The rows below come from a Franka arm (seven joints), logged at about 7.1 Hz.
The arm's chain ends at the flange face. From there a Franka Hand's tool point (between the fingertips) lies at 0.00 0.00 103.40 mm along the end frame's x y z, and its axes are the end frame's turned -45 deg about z.
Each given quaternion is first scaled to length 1.
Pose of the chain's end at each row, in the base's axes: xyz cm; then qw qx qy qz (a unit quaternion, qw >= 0):
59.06, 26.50, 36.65, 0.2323, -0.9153, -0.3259, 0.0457
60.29, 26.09, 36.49, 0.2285, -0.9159, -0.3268, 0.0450
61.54, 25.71, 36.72, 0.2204, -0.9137, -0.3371, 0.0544
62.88, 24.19, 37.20, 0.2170, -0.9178, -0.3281, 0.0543
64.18, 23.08, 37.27, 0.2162, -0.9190, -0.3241, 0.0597
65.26, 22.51, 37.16, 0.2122, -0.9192, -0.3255, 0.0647
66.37, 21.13, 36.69, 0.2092, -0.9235, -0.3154, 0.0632
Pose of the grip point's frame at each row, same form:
56.63, 30.59, 27.47, 0.2321, -0.7209, -0.6514, -0.0467
57.89, 30.11, 27.27, 0.2283, -0.7212, -0.6525, -0.0459
58.98, 29.50, 27.45, 0.2244, -0.7151, -0.6611, -0.0341
60.38, 27.94, 27.89, 0.2213, -0.7224, -0.6543, -0.0329
61.60, 26.79, 27.97, 0.2226, -0.7251, -0.6511, -0.0276
62.60, 26.11, 27.84, 0.2208, -0.7246, -0.6525, -0.0214
63.80, 24.71, 27.34, 0.2175, -0.7325, -0.6448, -0.0217

